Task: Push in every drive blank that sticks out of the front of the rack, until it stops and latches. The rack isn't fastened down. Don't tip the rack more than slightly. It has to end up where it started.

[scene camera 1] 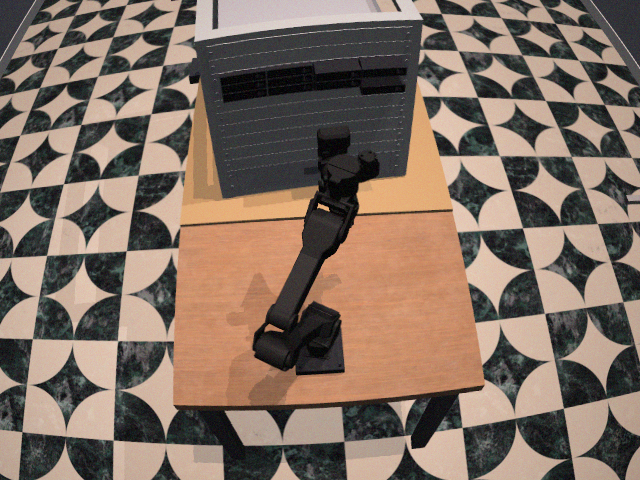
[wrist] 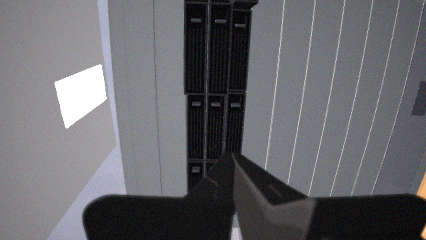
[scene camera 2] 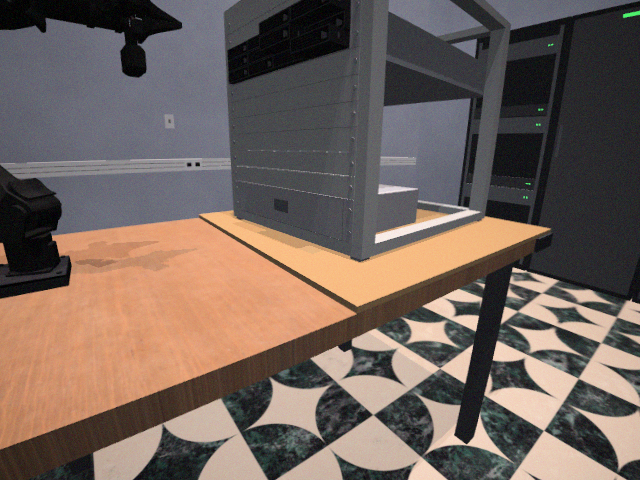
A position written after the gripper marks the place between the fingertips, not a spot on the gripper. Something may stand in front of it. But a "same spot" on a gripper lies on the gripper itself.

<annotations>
gripper: scene camera 1 327,134; wrist; scene camera 2
grey rack: scene camera 1 266,144; wrist; scene camera 2
same spot on grey rack: (wrist: 328,106) = (scene camera 2: 274,132)
same spot on gripper: (wrist: 260,198) = (scene camera 2: 157,20)
</annotations>
